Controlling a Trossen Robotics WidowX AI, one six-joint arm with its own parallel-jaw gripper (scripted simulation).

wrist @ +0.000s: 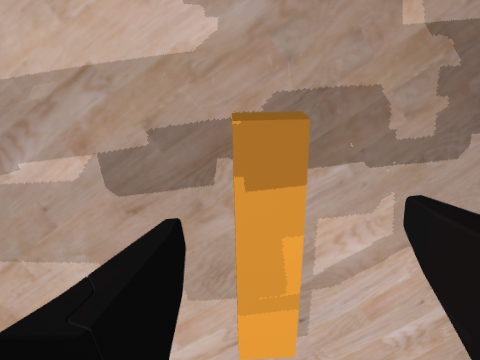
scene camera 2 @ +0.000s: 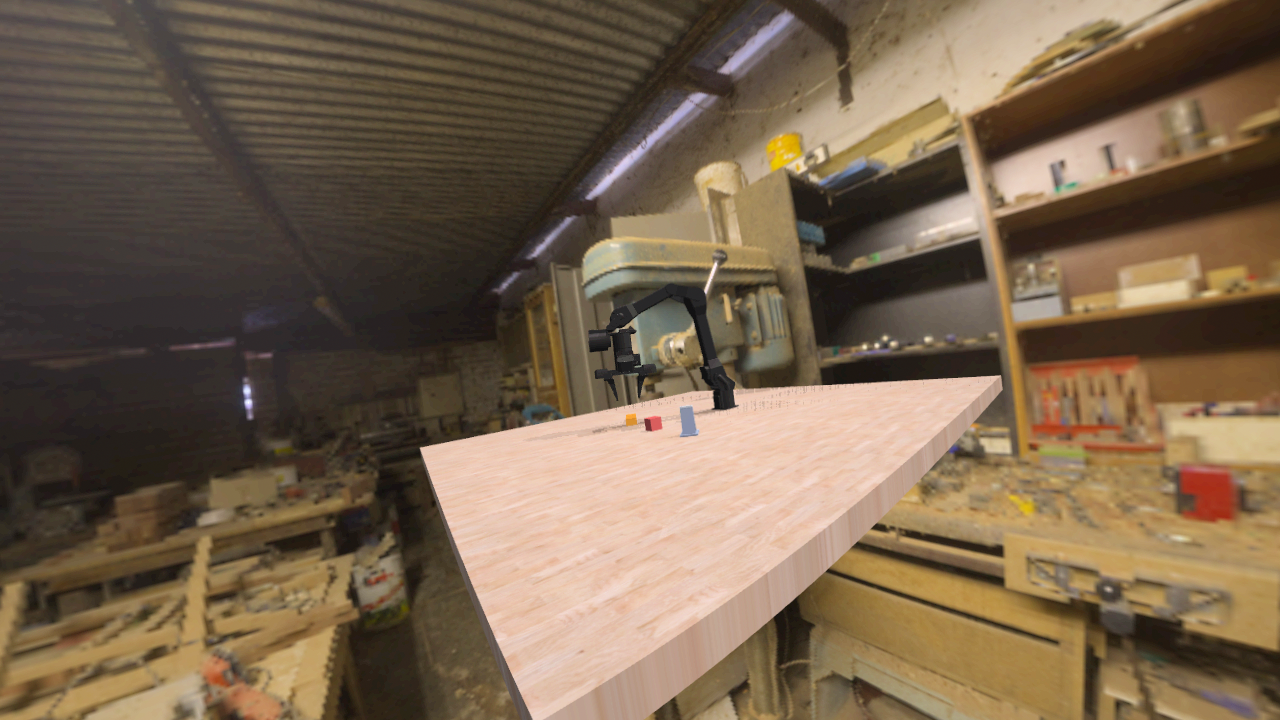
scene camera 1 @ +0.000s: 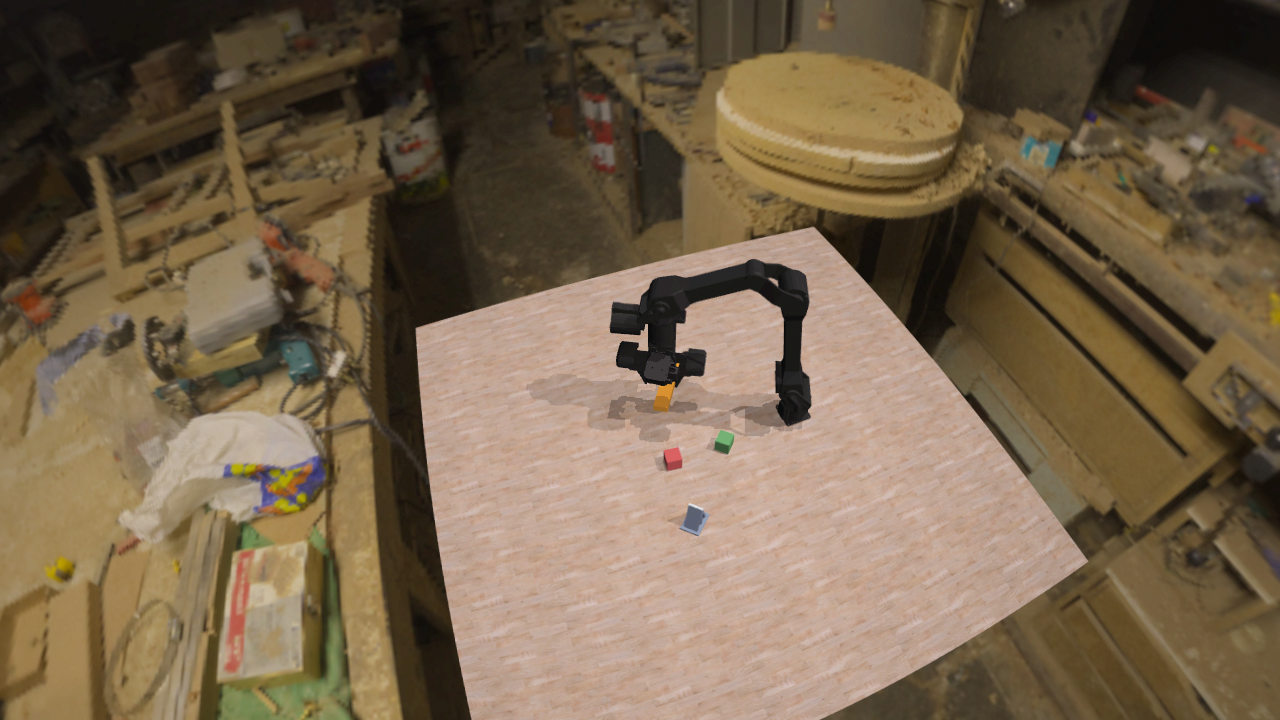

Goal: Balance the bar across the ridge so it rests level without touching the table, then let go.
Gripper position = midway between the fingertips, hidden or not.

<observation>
The gripper [scene camera 1: 661, 384] is open and holds nothing. Also in view: an orange bar [wrist: 270, 150].
The gripper is seen too in the wrist view [wrist: 294, 222] and in scene camera 2 [scene camera 2: 628, 399].
</observation>
